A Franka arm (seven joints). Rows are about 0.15 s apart.
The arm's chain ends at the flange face. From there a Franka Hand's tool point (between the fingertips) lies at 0.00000 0.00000 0.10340 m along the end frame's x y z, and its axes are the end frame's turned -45 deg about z.
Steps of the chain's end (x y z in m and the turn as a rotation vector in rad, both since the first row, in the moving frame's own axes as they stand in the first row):
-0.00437 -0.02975 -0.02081 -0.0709 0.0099 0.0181
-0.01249 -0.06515 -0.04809 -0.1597 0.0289 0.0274
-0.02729 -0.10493 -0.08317 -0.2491 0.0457 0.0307
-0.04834 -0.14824 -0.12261 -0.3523 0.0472 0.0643
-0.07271 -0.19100 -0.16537 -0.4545 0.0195 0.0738
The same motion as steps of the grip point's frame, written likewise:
0.01344 -0.01826 -0.02107 -0.0571 -0.0431 0.0181
0.02753 -0.04130 -0.04945 -0.1334 -0.0925 0.0274
0.03986 -0.07240 -0.08647 -0.2085 -0.1438 0.0307
0.04789 -0.11113 -0.12907 -0.2825 -0.2157 0.0643
0.05170 -0.15418 -0.17588 -0.3352 -0.3076 0.0738

